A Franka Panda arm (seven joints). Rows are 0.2 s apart.
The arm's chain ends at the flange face. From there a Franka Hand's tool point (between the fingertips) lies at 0.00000 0.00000 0.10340 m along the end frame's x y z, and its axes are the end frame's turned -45 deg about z.
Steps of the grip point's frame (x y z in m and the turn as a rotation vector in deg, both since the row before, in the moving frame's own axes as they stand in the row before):
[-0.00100, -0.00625, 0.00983, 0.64, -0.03, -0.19]
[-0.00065, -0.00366, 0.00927, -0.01, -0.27, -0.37]
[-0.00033, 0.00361, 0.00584, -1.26, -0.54, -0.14]
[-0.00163, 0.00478, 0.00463, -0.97, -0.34, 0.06]
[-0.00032, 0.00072, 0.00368, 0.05, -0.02, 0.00]
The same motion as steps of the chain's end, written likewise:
[-0.00427, -0.00294, 0.00984, 0.43, -0.47, -0.19]
[-0.00272, -0.00249, 0.00927, -0.20, -0.18, -0.37]
[0.00140, 0.00049, 0.00587, -1.27, 0.51, -0.14]
[0.00142, 0.00286, 0.00465, -0.93, 0.45, 0.06]
[0.00037, 0.00077, 0.00368, 0.02, -0.05, 0.00]

